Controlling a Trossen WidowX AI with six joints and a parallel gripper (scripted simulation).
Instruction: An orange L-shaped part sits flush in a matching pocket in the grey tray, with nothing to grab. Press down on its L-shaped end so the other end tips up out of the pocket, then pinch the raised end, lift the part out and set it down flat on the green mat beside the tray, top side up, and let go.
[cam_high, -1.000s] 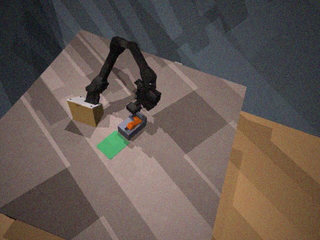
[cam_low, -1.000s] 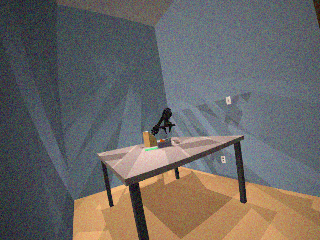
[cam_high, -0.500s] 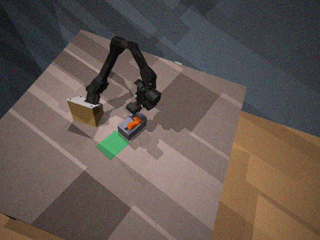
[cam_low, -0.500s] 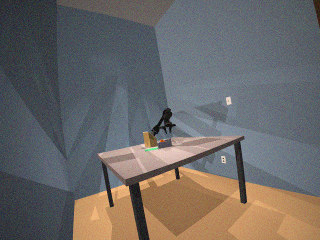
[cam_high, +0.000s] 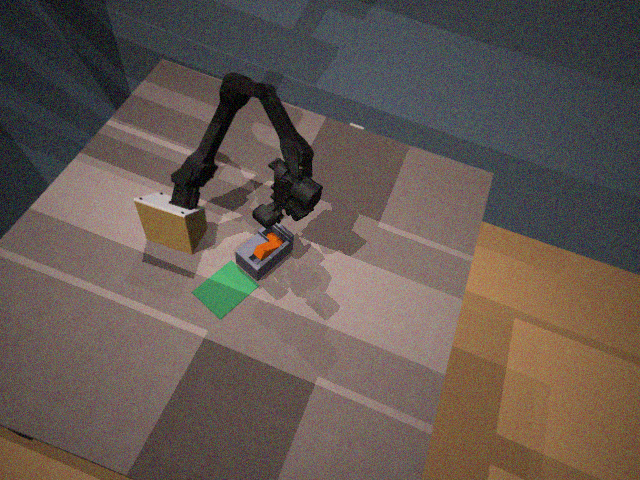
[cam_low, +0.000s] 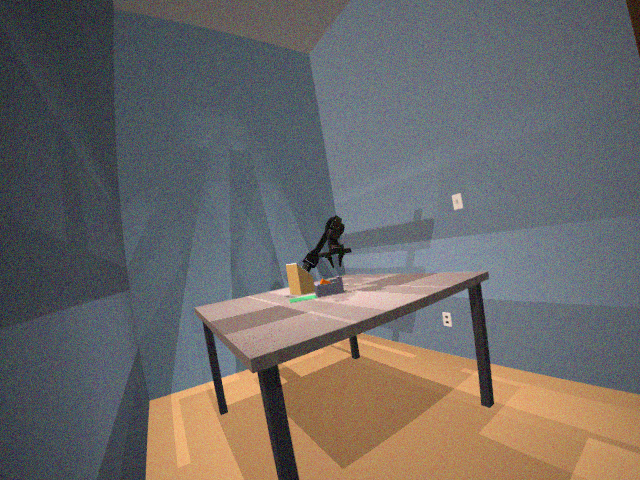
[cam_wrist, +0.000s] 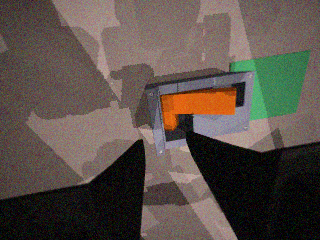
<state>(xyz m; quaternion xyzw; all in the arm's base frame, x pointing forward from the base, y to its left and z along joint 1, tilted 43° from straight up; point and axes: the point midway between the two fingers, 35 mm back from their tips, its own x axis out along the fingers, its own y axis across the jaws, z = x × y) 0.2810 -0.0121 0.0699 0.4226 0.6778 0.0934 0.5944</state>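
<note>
The orange L-shaped part lies 10 cm below my gripper tip, 3 cm to the right of it and 3 cm behind it. The rest, counted from my gripper tip: green mat 19 cm to the right, 16 cm below, 11 cm behind.
</note>
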